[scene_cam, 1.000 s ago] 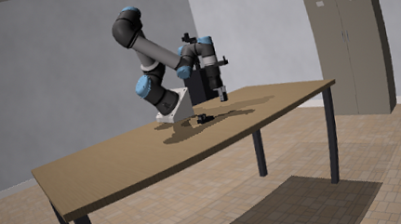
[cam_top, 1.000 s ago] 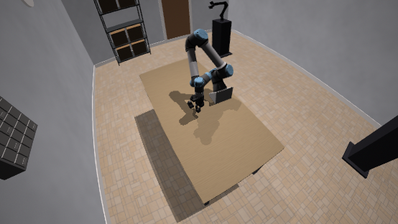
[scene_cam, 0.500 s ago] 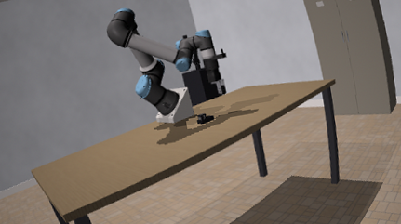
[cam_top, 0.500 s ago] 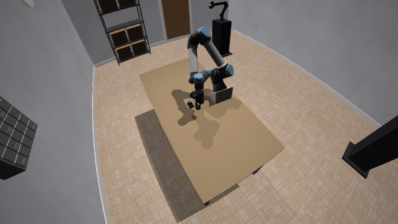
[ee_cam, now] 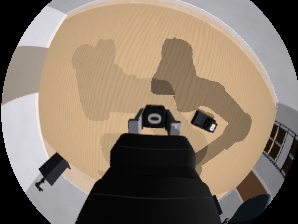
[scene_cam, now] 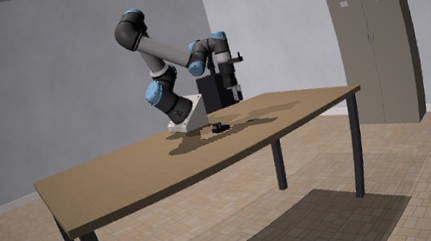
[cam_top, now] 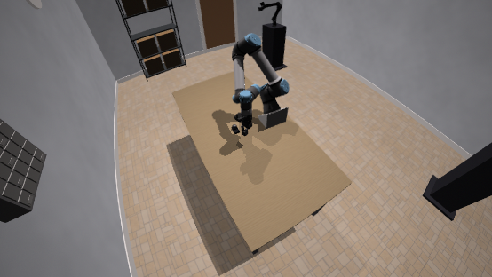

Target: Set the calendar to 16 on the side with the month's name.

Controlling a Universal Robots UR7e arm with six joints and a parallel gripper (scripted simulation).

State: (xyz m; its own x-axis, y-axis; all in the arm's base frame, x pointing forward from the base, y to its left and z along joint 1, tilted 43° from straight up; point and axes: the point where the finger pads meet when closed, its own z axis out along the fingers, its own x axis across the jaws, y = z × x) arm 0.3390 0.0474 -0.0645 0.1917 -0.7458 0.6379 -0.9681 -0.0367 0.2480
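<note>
My hand is 15 cm to the left of the dark calendar tray, 12 cm above it and 1 cm past it. Also, from my hand: black date cube 1 cm below.
</note>
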